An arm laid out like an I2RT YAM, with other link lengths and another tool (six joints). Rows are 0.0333 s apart.
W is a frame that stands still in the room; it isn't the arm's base.
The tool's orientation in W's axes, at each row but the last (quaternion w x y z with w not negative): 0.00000, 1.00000, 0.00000, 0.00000; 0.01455, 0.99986, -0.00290, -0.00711; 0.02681, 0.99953, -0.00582, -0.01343; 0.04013, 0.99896, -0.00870, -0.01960; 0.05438, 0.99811, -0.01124, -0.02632; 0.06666, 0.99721, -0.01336, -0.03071; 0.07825, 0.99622, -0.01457, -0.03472
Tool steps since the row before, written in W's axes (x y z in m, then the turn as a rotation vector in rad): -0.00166, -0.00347, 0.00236, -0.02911, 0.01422, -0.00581; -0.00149, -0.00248, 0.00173, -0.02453, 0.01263, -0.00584; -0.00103, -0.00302, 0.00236, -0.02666, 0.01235, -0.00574; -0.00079, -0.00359, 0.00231, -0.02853, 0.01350, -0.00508; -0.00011, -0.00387, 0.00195, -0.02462, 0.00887, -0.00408; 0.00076, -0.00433, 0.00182, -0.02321, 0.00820, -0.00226; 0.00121, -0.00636, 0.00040, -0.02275, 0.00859, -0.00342
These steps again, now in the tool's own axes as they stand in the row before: -0.00166, 0.00347, -0.00236, -0.02911, -0.01422, 0.00581; -0.00150, 0.00254, -0.00164, -0.02452, -0.01266, 0.00582; -0.00105, 0.00315, -0.00217, -0.02665, -0.01235, 0.00579; -0.00081, 0.00378, -0.00198, -0.02856, -0.01341, 0.00512; -0.00011, 0.00406, -0.00151, -0.02459, -0.00878, 0.00442; 0.00078, 0.00452, -0.00128, -0.02328, -0.00790, 0.00262; 0.00140, 0.00631, 0.00050, -0.02275, -0.00848, 0.00366
